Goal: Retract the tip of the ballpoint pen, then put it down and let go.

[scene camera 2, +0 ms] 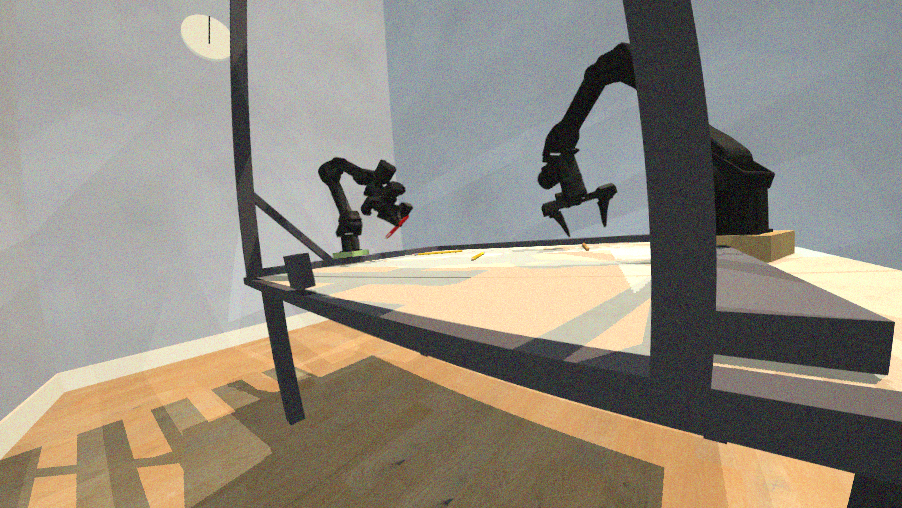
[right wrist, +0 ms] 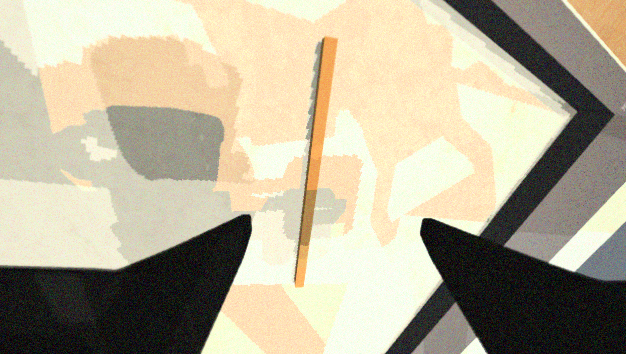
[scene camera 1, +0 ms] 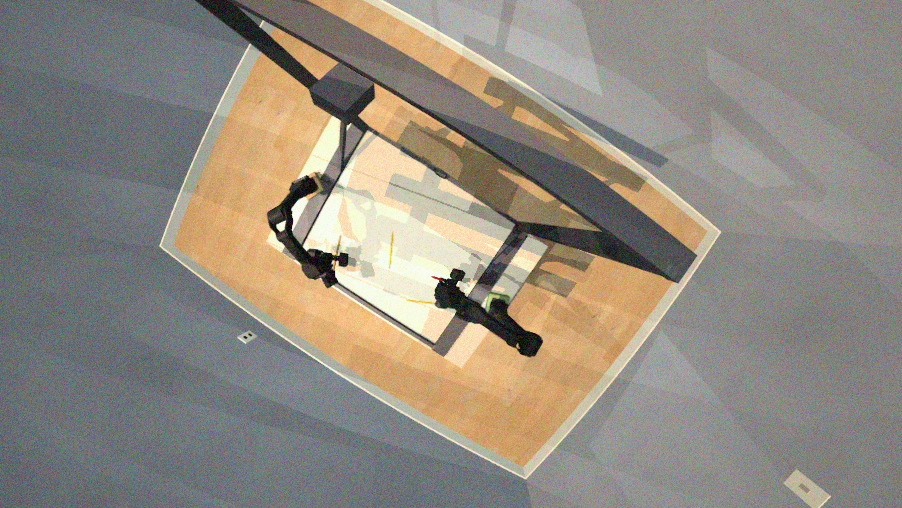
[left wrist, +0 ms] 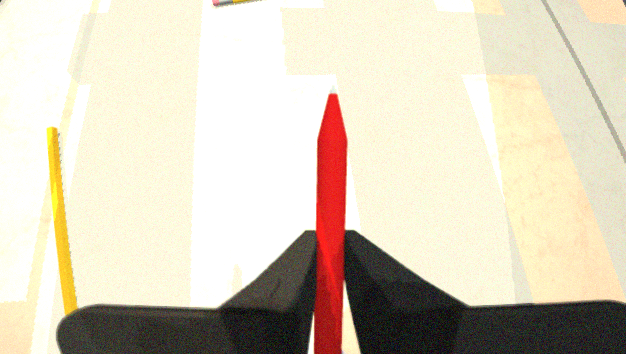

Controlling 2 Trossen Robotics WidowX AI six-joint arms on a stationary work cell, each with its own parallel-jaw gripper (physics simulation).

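Seen in the pictures: left gripper, fingertip midpoint: (scene camera 2: 399, 226) (scene camera 1: 440, 279) (left wrist: 329, 241); right gripper, fingertip midpoint: (scene camera 2: 587, 231) (right wrist: 335, 224) (scene camera 1: 332, 253); left arm's base, origin of the base link: (scene camera 2: 350, 251) (scene camera 1: 497, 305); right arm's base, origin of the base link: (scene camera 2: 737, 233) (scene camera 1: 310, 186).
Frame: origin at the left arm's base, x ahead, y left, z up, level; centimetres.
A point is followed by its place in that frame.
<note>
The red ballpoint pen (scene camera 1: 436, 278) @(x 30.7, y -8.9, z 9.0 cm) (scene camera 2: 395, 229) @(x 27.2, y -8.4, z 6.0 cm) (left wrist: 332, 175) @(x 30.7, y -8.8, z 9.0 cm) is held above the table, slanting down in scene camera 2. In the left wrist view its tapered end points away from the fingers and a small pale tip shows there; its rear end is out of that view. My left gripper (scene camera 2: 403, 214) @(x 29.0, y -8.5, z 7.0 cm) (left wrist: 329, 241) @(x 29.0, y -8.5, z 7.0 cm) is shut on the pen's barrel, one finger on each side. My right gripper (scene camera 2: 585, 230) @(x 83.5, y -7.7, z 0.3 cm) (right wrist: 335, 224) @(x 83.5, y -7.7, z 0.3 cm) is open and empty, high above an orange stick, with its fingers wide apart.
The orange stick (scene camera 1: 338, 244) @(x 82.5, y -11.9, z -3.3 cm) (scene camera 2: 585, 246) @(x 82.6, y -10.3, z -3.2 cm) (right wrist: 320, 120) @(x 83.1, y -2.9, z -3.1 cm) lies on the table under my right gripper. One yellow pencil (scene camera 1: 391, 249) @(x 55.5, y -15.2, z -3.3 cm) (scene camera 2: 477, 256) @(x 56.4, y -18.1, z -3.4 cm) lies mid-table, another yellow stick (scene camera 1: 419, 301) @(x 37.2, y 7.4, z -3.3 cm) (scene camera 2: 441, 252) @(x 35.9, y 7.2, z -3.4 cm) (left wrist: 59, 215) @(x 36.3, y 7.3, z -3.2 cm) near the long edge. A dark frame post (scene camera 2: 672, 189) @(x 78.2, y -71.1, z 3.3 cm) rises at the right in scene camera 2.
</note>
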